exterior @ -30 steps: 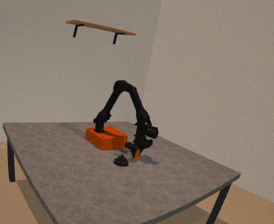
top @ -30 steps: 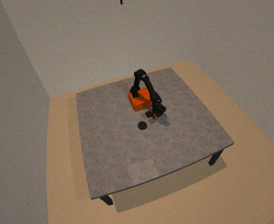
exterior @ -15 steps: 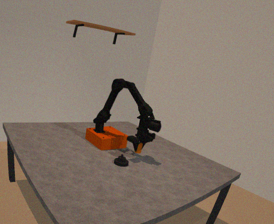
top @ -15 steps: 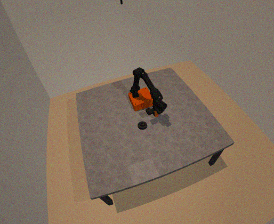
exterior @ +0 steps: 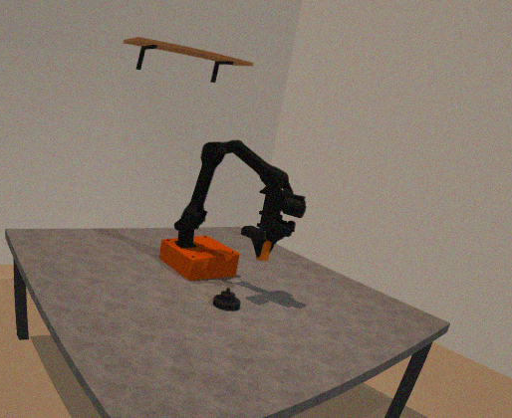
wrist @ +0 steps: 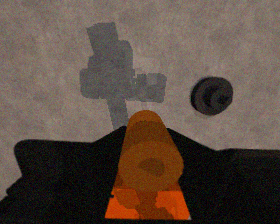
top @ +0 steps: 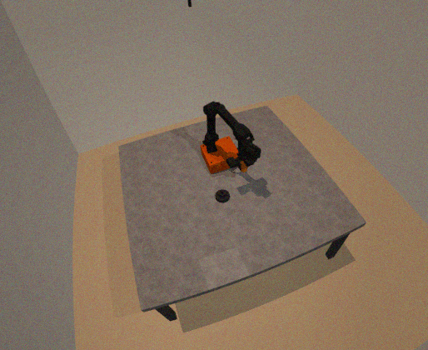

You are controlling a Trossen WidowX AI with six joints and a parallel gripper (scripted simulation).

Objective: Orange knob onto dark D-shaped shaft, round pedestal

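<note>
My gripper tip is 60 mm short of the dark round pedestal, 150 mm to the left of it and 110 mm above it. Round my gripper tip: orange knob: 20 mm above.
</note>
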